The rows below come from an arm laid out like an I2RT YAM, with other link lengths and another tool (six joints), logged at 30 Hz.
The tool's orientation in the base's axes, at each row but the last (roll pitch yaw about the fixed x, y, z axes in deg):
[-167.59 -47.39 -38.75]
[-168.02 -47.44 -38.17]
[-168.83 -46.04 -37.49]
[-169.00 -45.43 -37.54]
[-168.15 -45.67 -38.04]
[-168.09 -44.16 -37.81]
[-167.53 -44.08 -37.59]
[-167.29 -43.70 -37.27]
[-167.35 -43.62 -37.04]
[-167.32 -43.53 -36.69]
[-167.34 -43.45 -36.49]
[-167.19 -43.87 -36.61]
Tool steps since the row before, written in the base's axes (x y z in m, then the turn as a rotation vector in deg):
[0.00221 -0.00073 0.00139 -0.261 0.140 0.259]
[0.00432 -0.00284 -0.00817 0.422 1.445 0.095]
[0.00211 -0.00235 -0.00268 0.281 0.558 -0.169]
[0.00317 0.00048 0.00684 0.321 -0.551 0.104]
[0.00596 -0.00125 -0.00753 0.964 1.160 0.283]
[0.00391 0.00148 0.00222 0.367 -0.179 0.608]
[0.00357 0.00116 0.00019 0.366 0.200 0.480]
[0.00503 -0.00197 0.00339 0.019 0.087 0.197]
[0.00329 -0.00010 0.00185 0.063 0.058 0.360]
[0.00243 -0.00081 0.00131 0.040 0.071 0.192]
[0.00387 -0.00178 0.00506 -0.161 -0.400 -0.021]
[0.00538 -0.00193 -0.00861 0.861 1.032 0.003]
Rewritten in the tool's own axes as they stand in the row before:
[0.00250 -0.00065 0.00082 -0.007 -0.031 -0.392]
[-0.00253 0.00151 0.00921 -0.310 -1.466 -0.177]
[0.00023 0.00136 0.00390 -0.203 -0.596 0.152]
[0.00643 -0.00288 -0.00272 0.488 0.303 0.295]
[-0.00157 -0.00075 0.00953 0.233 -1.510 0.147]
[0.00311 -0.00350 0.00066 0.710 -0.114 -0.137]
[0.00166 -0.00273 0.00198 0.455 -0.422 -0.140]
[0.00610 -0.00119 0.00144 0.109 -0.116 -0.146]
[0.00322 -0.00174 0.00092 0.259 -0.137 -0.226]
[0.00267 -0.00062 0.00088 0.125 -0.111 -0.125]
[0.00651 -0.00103 -0.00060 0.064 0.427 -0.004]
[-0.00202 0.00060 0.01012 0.057 -1.297 0.347]

